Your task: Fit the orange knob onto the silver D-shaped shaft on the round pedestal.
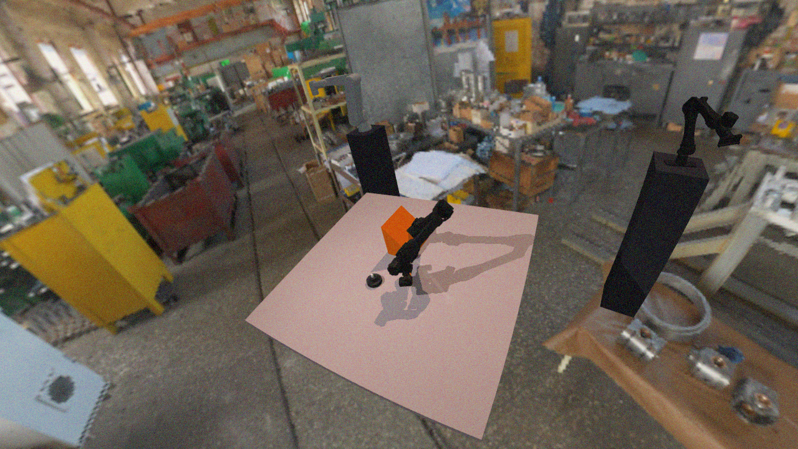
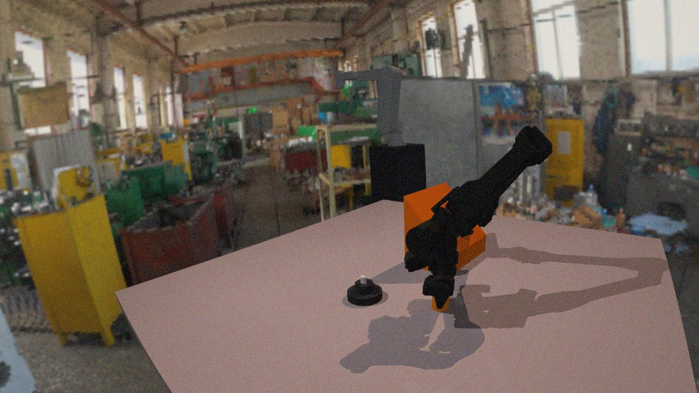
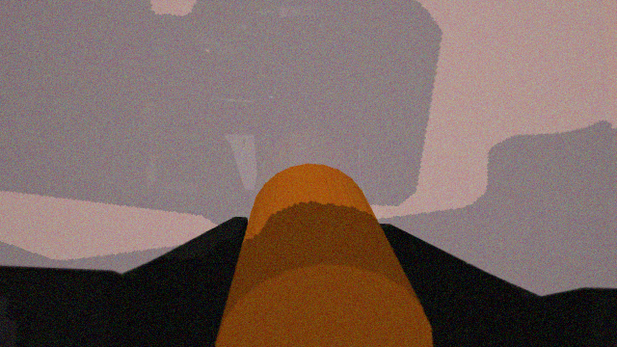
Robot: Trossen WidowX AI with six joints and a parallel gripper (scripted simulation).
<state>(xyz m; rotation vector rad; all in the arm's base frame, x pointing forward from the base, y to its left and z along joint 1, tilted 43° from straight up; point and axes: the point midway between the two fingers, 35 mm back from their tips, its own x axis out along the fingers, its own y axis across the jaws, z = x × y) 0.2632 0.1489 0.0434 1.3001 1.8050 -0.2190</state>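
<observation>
Right now my gripper tip is 17 cm to the left of the black round pedestal, 8 cm short of it and 2 cm below it. From my gripper tip the other things lie so: orange knob (3 cm above).
</observation>
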